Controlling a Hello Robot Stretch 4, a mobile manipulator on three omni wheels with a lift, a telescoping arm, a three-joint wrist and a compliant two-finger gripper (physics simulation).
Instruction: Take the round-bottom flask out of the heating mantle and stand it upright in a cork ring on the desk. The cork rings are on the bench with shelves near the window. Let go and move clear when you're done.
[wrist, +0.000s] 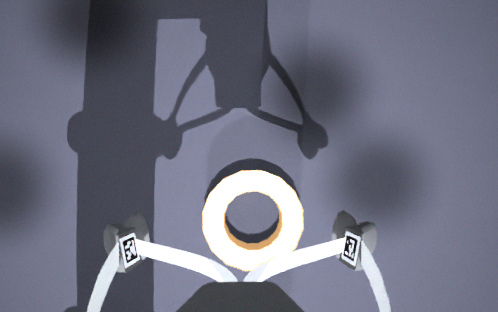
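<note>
A cork ring (215, 218) lies flat on a grey surface in the wrist view, low and near the middle. Its top looks bright white, with an orange-tan inner wall. My gripper (240, 239) is open, with one fingertip to the left and one to the right of the ring in the view. Nothing is held between the fingertips. The near edge of the ring is partly covered by the finger strips. The flask and the heating mantle do not show in this view.
The grey surface (440, 100) runs behind and around the ring. Dark shadows of the arm and gripper fall across its left and upper middle. Several blurred dark patches lie on it to the left and right.
</note>
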